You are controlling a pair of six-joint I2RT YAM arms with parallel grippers.
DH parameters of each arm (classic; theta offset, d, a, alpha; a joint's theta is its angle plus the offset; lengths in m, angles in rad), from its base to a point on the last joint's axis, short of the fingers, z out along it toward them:
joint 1: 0 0.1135 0.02 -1.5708
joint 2: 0 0 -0.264 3.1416
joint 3: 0.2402 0 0.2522 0
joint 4: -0.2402 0 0.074 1.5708
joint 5: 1.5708 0 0 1.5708
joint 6: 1.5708 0.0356 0 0
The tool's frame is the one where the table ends.
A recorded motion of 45 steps. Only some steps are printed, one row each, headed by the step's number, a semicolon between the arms.
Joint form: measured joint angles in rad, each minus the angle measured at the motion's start. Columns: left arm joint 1, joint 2, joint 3, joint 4, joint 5, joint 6; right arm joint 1, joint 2, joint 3, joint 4, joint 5, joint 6.
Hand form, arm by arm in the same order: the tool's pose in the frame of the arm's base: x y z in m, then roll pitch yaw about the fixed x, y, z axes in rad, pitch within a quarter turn. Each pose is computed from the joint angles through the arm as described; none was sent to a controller.
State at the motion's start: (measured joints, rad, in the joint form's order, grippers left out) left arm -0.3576 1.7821 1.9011 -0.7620 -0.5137 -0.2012; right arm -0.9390 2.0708 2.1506 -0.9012 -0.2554 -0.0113
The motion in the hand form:
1: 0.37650 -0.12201 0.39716 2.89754 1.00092 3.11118; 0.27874 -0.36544 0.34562 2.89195 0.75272 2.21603
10: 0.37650 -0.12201 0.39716 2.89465 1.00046 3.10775; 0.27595 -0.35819 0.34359 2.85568 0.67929 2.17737
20: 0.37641 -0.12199 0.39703 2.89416 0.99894 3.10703; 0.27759 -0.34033 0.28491 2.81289 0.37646 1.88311
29: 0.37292 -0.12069 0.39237 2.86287 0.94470 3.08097; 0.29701 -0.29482 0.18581 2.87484 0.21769 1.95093
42: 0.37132 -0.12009 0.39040 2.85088 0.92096 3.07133; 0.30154 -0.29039 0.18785 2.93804 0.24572 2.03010
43: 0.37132 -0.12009 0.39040 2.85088 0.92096 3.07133; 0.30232 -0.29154 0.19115 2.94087 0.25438 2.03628
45: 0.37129 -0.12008 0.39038 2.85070 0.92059 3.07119; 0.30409 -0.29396 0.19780 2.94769 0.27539 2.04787
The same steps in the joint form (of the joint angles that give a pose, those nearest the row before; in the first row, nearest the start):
1: 0.0000 0.0000 0.0000 -0.0019 0.0000 0.0008; 0.0000 -0.0012 0.0000 -0.0004 -0.0034 0.0011
10: 0.0000 0.0000 0.0000 -0.0019 0.0000 0.0027; 0.0038 -0.0080 0.0000 -0.0717 -0.0122 0.0347
20: 0.0000 0.0000 0.0000 -0.0034 0.0004 0.0027; 0.0378 -0.0255 -0.2098 -0.1026 0.0736 0.3483
29: 0.0000 0.0000 0.0000 -0.0603 0.0004 0.0030; 0.1434 -0.0256 -0.5791 0.1064 0.0916 0.4021
42: 0.0000 0.0000 0.0000 -0.0850 0.0004 0.0031; 0.1629 -0.0256 -0.5692 0.0920 0.1427 0.3384
43: 0.0000 0.0000 0.0000 -0.0850 0.0004 0.0031; 0.1625 -0.0256 -0.5566 0.0859 0.1461 0.3311
45: 0.0000 0.0000 0.0000 -0.0855 0.0004 0.0030; 0.1621 -0.0256 -0.5318 0.0775 0.1553 0.3174

